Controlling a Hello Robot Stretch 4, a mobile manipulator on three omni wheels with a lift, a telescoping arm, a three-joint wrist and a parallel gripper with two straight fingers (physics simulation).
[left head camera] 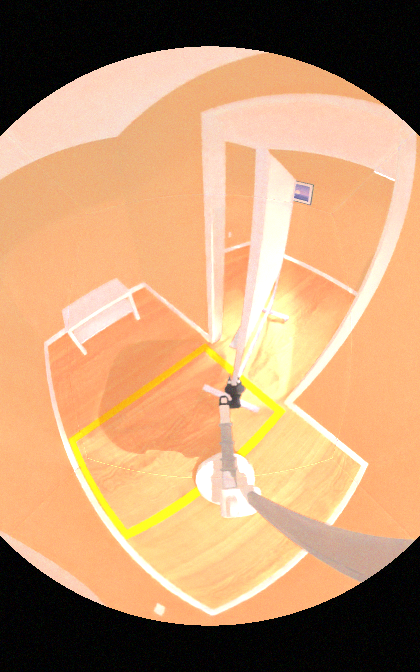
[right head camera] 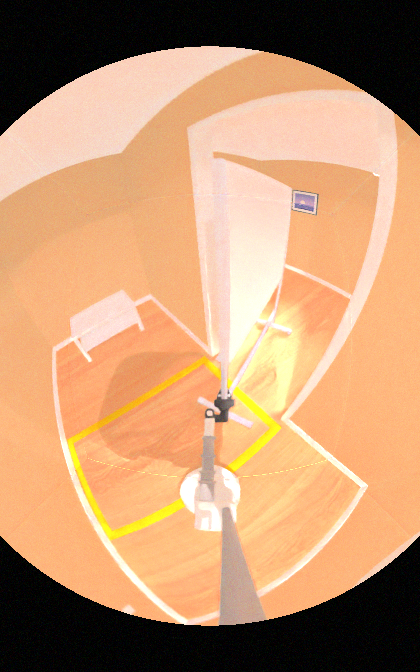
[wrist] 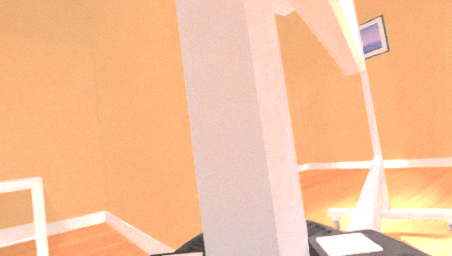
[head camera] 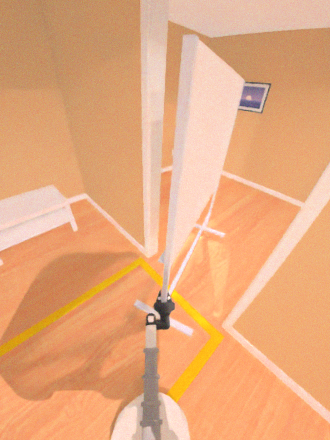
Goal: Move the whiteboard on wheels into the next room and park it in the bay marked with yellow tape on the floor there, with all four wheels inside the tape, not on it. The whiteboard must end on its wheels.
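Places are measured from the robot's base along level axes (x up, y ahead, z left), in centimetres.
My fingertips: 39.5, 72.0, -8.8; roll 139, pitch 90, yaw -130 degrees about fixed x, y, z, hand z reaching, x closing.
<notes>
Behind a point stands the place of what it marks, as x, y, z.
The white whiteboard (head camera: 205, 125) @[141.2, 86.6, -21.7] (left head camera: 277, 215) (right head camera: 255, 225) stands upright through the doorway. Its near foot bar (head camera: 182, 327) @[7.3, 57.7, -24.5] (left head camera: 250, 406) (right head camera: 242, 421) lies inside the yellow tape outline (head camera: 75, 305) @[-2.7, 81.3, 67.3] (left head camera: 140, 394) (right head camera: 140, 400). Its far foot bar (head camera: 215, 231) @[7.2, 168.9, -83.1] (left head camera: 276, 315) (right head camera: 280, 328) (wrist: 400, 214) @[6.3, 171.3, -74.7] is beyond the doorway, outside the tape. The tape's doorway-side line passes under the board's base. My gripper (head camera: 164, 296) @[39.5, 72.0, -8.8] (left head camera: 233, 382) (right head camera: 224, 396) is shut on the whiteboard's near upright post, which fills the middle of the wrist view. The individual wheels are too small to tell in the head views.
The left door jamb (head camera: 152, 150) @[115.4, 137.1, -0.3] (left head camera: 214, 240) is close beside the board; the right jamb (head camera: 280, 245) @[98.1, 59.6, -60.1] (left head camera: 382, 225) is farther off. A white bench (head camera: 35, 207) @[42.3, 168.6, 128.8] (left head camera: 100, 305) (right head camera: 105, 315) stands by the left wall. My round base (head camera: 172, 420) @[18.6, 7.6, -11.2] (left head camera: 204, 480) overlaps the tape's near side. A picture (head camera: 255, 96) @[154.5, 357.3, -179.4] hangs beyond.
</notes>
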